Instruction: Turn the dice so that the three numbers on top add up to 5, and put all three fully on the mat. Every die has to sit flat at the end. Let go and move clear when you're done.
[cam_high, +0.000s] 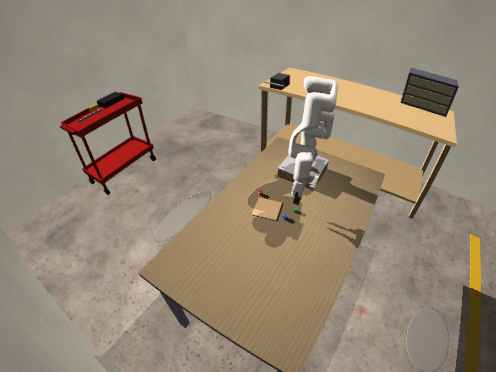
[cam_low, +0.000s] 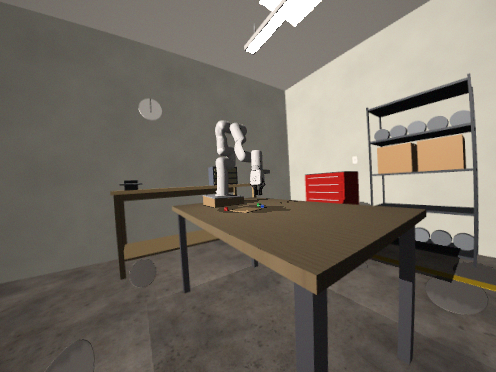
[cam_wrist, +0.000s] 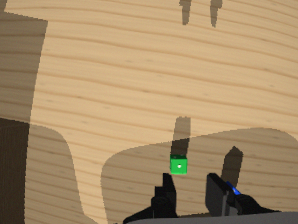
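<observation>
The green die is 90 mm below my hand. Also, from my hand: tan mat: 160 mm to the right, 100 mm below, 40 mm ahead; blue die: 90 mm below, 70 mm ahead, 40 mm to the right; red die: 240 mm to the right, 90 mm below, 50 mm behind.
</observation>
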